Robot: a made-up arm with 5 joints. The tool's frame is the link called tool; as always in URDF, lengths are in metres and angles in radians. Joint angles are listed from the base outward. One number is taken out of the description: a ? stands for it. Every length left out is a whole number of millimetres.
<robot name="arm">
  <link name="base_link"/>
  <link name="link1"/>
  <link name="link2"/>
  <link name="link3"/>
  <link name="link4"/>
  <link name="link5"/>
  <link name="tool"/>
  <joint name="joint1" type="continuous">
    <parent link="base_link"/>
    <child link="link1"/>
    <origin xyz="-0.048 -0.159 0.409" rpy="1.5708 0 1.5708"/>
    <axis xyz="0 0 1"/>
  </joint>
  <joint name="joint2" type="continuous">
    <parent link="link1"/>
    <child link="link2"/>
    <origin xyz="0.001 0.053 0" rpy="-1.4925 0.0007 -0.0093"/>
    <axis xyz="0 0 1"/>
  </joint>
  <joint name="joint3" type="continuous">
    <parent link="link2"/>
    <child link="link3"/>
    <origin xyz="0.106 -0.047 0" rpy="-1.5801 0 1.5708"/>
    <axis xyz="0 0 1"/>
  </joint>
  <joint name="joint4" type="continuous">
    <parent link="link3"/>
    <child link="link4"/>
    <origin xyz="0.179 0.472 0" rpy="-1.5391 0.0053 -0.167"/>
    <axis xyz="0 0 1"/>
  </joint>
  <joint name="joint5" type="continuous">
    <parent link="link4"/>
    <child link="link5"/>
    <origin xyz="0.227 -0.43 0" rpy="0.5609 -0.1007 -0.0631"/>
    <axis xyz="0 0 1"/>
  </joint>
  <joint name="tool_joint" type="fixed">
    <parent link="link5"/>
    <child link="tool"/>
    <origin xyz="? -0.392 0" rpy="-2.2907 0.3 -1.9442"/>
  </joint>
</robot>
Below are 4 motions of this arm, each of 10 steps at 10 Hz.
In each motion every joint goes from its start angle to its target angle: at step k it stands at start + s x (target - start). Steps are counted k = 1, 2, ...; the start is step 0. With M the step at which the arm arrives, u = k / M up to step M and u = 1 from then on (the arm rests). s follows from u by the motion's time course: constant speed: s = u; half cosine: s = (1 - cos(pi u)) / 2; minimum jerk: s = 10 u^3 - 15 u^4 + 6 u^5.
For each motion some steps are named. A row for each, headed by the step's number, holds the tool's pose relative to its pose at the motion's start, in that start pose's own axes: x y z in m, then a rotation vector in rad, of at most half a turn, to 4 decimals.
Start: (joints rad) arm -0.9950 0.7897 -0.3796 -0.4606 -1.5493
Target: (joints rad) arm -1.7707 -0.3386 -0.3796 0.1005 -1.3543
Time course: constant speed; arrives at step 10
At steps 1, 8, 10:
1: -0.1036 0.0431 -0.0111 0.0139 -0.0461 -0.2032
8: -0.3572 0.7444 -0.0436 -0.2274 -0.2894 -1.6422
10: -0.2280 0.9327 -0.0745 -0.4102 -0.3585 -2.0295

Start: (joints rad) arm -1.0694 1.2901 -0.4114 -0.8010 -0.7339
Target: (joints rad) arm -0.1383 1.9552 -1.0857 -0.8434 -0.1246
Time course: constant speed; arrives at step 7
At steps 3, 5, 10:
3: 0.1400 -0.0270 0.0825 -0.0610 -0.0900 0.1725
5: 0.2136 -0.0111 0.1999 -0.1850 -0.1511 0.2650
10: 0.2463 0.0450 0.3573 -0.3691 -0.2429 0.3300

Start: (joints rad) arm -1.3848 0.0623 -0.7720 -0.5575 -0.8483
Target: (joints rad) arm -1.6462 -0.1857 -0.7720 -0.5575 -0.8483
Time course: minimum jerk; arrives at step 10
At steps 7, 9, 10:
7: -0.1708 0.0727 0.0473 -0.1191 -0.1039 -0.2700
9: -0.1992 0.0909 0.0535 -0.1432 -0.1267 -0.3173
10: -0.2007 0.0920 0.0538 -0.1446 -0.1280 -0.3199

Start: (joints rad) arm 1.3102 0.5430 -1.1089 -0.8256 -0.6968
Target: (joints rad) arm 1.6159 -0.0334 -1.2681 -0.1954 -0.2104
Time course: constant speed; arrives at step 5
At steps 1, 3, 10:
1: -0.1387 0.0120 0.0019 -0.0041 -0.1698 -0.1833
3: -0.4164 0.1092 -0.0599 0.0125 -0.4337 -0.5782
10: -0.6468 0.3051 -0.1440 0.0354 -0.5747 -0.9976

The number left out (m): 0.217
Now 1 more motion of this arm.
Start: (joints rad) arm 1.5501 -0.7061 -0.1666 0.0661 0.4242
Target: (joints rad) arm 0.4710 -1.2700 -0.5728 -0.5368 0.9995
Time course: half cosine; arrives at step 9
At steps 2, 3, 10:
2: -0.0219 0.0023 0.0257 -0.0137 -0.1235 -0.0238
3: -0.0585 0.0037 0.0468 -0.0242 -0.2603 -0.0617
10: -0.3616 0.0229 -0.1057 0.0780 -0.9345 -0.4652

